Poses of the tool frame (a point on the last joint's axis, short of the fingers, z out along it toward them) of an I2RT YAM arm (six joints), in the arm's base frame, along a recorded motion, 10 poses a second.
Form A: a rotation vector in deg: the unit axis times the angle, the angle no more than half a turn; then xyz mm.
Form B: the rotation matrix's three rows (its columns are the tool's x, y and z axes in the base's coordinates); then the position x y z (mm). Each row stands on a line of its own. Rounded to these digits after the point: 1 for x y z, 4 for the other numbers.
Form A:
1: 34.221, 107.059, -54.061, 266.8, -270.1, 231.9
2: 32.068, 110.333, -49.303, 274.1, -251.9, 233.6
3: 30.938, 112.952, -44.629, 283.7, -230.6, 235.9
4: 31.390, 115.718, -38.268, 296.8, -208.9, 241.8
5: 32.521, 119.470, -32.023, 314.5, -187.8, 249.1
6: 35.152, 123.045, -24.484, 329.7, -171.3, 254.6
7: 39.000, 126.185, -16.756, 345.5, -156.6, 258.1
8: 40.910, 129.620, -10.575, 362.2, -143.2, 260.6
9: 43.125, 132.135, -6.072, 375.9, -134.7, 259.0
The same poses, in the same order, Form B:
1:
-0.4514, 0.7259, 0.5189
0.0134, 0.5869, -0.8095
-0.8922, -0.3585, -0.2747
266.8, -270.1, 231.9

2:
-0.4705, 0.6791, 0.5634
0.0334, 0.6517, -0.7577
-0.8818, -0.3377, -0.3293
274.1, -251.9, 233.6

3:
-0.4821, 0.6417, 0.5966
0.0606, 0.7037, -0.7079
-0.8740, -0.3051, -0.3781
283.7, -230.6, 235.9

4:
-0.4871, 0.6101, 0.6249
0.1172, 0.7548, -0.6455
-0.8654, -0.2412, -0.4392
296.8, -208.9, 241.8

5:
-0.5098, 0.5810, 0.6344
0.1858, 0.7944, -0.5782
-0.8400, -0.1769, -0.5130
314.5, -187.8, 249.1

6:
-0.5268, 0.5629, 0.6369
0.2762, 0.8220, -0.4980
-0.8039, -0.0864, -0.5885
329.7, -171.3, 254.6

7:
-0.5392, 0.5593, 0.6296
0.3756, 0.8288, -0.4146
-0.7538, 0.0129, -0.6570
345.5, -156.6, 258.1

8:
-0.5682, 0.5452, 0.6163
0.4381, 0.8345, -0.3343
-0.6966, 0.0801, -0.7130
362.2, -143.2, 260.6

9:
-0.5874, 0.5456, 0.5977
0.4884, 0.8279, -0.2756
-0.6453, 0.1300, -0.7528
375.9, -134.7, 259.0

